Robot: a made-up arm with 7 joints. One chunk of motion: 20 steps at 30 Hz.
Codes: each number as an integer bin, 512 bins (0 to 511) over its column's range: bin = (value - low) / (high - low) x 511, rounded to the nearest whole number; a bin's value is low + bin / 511 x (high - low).
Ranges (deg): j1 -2.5..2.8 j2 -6.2..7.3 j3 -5..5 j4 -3.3..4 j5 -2.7..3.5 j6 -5.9..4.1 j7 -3.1..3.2
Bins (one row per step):
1: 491 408 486 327 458 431 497
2: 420 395 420 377 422 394 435
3: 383 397 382 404 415 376 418
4: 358 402 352 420 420 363 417
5: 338 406 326 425 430 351 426
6: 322 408 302 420 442 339 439
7: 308 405 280 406 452 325 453
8: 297 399 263 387 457 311 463
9: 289 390 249 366 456 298 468
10: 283 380 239 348 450 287 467
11: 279 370 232 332 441 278 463
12: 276 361 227 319 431 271 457
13: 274 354 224 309 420 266 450
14: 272 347 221 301 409 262 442
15: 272 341 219 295 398 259 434
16: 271 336 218 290 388 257 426
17: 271 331 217 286 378 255 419
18: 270 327 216 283 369 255 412
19: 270 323 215 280 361 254 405
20: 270 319 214 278 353 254 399
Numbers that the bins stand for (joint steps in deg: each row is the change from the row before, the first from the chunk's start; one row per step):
1: 2.593 4.579 4.511 1.371 2.857 2.534 3.027
2: 1.856 4.235 3.219 2.086 2.420 1.810 2.263
3: 1.472 4.288 2.476 2.471 2.335 1.458 2.053
4: 1.213 4.420 1.888 2.700 2.396 1.204 2.041
5: 1.006 4.526 1.380 2.771 2.517 0.969 2.152
6: 0.840 4.579 0.910 2.700 2.663 0.734 2.312
7: 0.695 4.500 0.479 2.500 2.784 0.460 2.485
8: 0.580 4.341 0.147 2.229 2.845 0.186 2.608
9: 0.497 4.103 -0.127 1.929 2.833 -0.068 2.670
10: 0.435 3.839 -0.323 1.671 2.760 -0.284 2.658
11: 0.394 3.575 -0.460 1.443 2.651 -0.460 2.608
12: 0.363 3.337 -0.558 1.257 2.529 -0.597 2.534
13: 0.342 3.152 -0.616 1.114 2.396 -0.695 2.448
14: 0.321 2.967 -0.675 1.000 2.262 -0.773 2.349
15: 0.321 2.809 -0.714 0.914 2.129 -0.832 2.251
16: 0.311 2.677 -0.734 0.843 2.008 -0.871 2.152
17: 0.311 2.545 -0.753 0.786 1.886 -0.910 2.066
18: 0.300 2.439 -0.773 0.743 1.777 -0.910 1.979
19: 0.300 2.333 -0.793 0.700 1.680 -0.929 1.893
20: 0.300 2.228 -0.812 0.671 1.583 -0.929 1.819

